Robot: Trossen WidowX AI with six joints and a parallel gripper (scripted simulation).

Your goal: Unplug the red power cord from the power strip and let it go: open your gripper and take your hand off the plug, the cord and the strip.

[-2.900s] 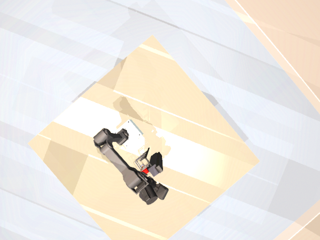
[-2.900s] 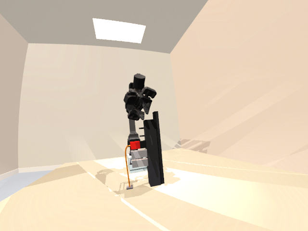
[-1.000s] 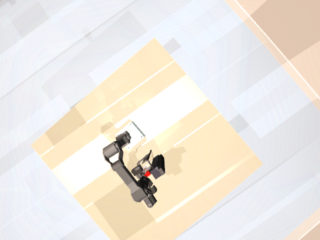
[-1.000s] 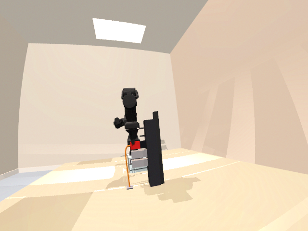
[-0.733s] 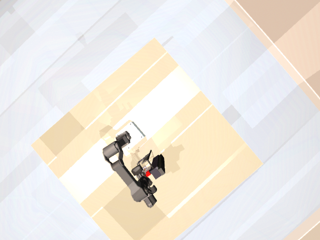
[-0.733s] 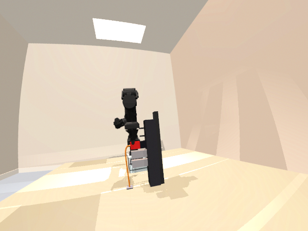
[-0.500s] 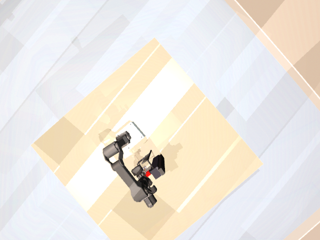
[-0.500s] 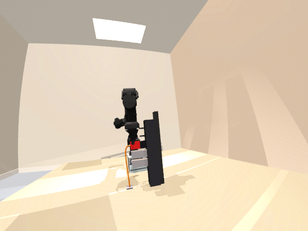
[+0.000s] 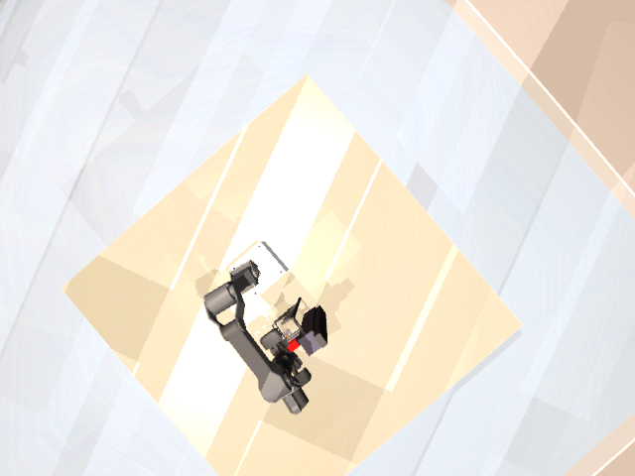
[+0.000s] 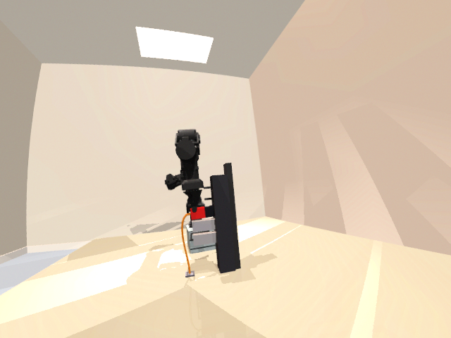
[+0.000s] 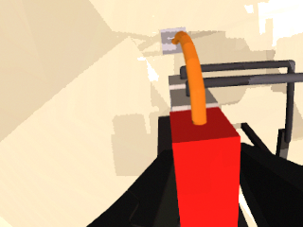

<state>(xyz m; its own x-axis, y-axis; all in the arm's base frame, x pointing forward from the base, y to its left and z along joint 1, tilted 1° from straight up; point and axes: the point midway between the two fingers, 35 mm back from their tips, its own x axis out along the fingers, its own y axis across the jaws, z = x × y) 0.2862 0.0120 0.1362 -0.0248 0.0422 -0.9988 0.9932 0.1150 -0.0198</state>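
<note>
Now: the red plug 1 cm behind my gripper tip and 3 cm to the left of it.
</note>
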